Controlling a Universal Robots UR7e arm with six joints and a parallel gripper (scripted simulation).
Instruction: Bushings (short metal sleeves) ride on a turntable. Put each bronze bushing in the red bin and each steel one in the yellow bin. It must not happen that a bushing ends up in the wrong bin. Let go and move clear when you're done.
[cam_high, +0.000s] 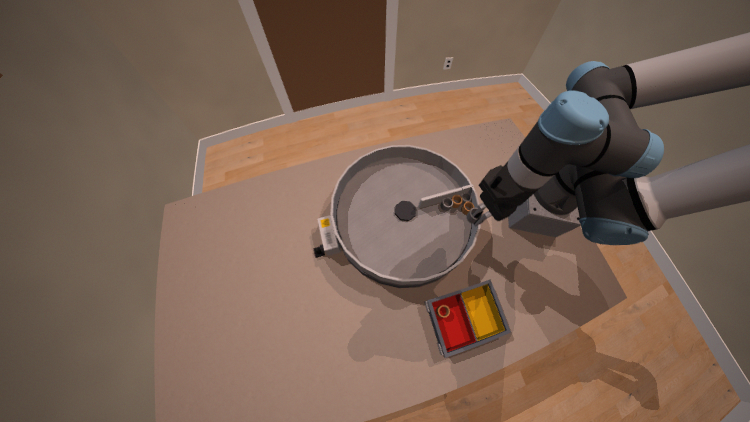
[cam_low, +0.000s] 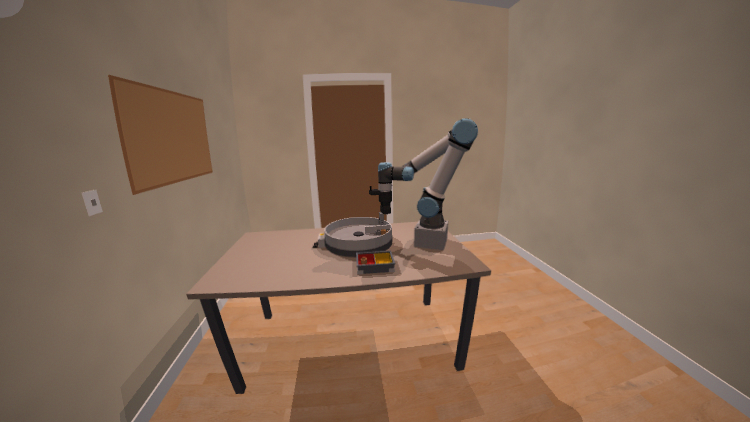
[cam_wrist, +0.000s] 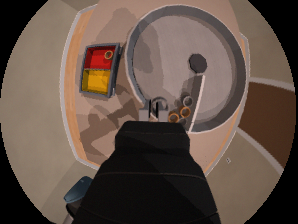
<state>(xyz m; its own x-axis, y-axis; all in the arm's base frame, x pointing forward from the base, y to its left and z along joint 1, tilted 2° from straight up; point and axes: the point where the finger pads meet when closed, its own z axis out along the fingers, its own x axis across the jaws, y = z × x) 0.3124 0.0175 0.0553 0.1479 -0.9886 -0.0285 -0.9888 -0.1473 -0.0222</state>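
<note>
My gripper is now 210 mm to the right of the red bin, 150 mm above it and 70 mm short of it. Also, from my hand: turntable (130 mm ahead, 120 mm to the right, 120 mm below).
</note>
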